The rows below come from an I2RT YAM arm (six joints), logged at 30 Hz.
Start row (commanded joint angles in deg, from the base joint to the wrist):
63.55, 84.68, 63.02, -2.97, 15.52, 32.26
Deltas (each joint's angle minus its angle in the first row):
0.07, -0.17, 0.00, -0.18, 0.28, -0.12
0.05, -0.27, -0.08, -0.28, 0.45, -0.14
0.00, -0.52, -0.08, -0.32, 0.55, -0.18
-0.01, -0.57, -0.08, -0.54, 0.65, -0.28
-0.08, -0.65, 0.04, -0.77, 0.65, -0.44
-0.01, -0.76, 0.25, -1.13, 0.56, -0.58
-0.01, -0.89, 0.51, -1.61, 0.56, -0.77
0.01, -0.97, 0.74, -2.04, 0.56, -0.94
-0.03, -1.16, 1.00, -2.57, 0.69, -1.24
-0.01, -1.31, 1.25, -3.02, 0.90, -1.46
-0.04, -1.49, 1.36, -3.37, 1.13, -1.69
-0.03, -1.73, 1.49, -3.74, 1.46, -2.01
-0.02, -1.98, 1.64, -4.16, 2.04, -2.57
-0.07, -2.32, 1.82, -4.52, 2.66, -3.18
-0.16, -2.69, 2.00, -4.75, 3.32, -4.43
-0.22, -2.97, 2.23, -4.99, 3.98, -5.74
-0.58, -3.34, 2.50, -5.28, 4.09, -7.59
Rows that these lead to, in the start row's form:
63.62, 84.51, 63.02, -3.15, 15.80, 32.14
63.60, 84.41, 62.94, -3.25, 15.97, 32.12
63.55, 84.16, 62.94, -3.29, 16.07, 32.08
63.54, 84.11, 62.94, -3.51, 16.17, 31.98
63.47, 84.03, 63.06, -3.74, 16.17, 31.82
63.54, 83.92, 63.27, -4.10, 16.08, 31.68
63.54, 83.79, 63.53, -4.58, 16.08, 31.49
63.56, 83.71, 63.76, -5.01, 16.08, 31.32
63.52, 83.52, 64.02, -5.54, 16.21, 31.02
63.54, 83.37, 64.27, -5.99, 16.42, 30.80
63.51, 83.19, 64.38, -6.34, 16.65, 30.57
63.52, 82.95, 64.51, -6.71, 16.98, 30.25
63.53, 82.70, 64.66, -7.13, 17.56, 29.69
63.48, 82.36, 64.84, -7.49, 18.18, 29.08
63.39, 81.99, 65.02, -7.72, 18.84, 27.83
63.33, 81.71, 65.25, -7.96, 19.50, 26.52
62.97, 81.34, 65.52, -8.25, 19.61, 24.67

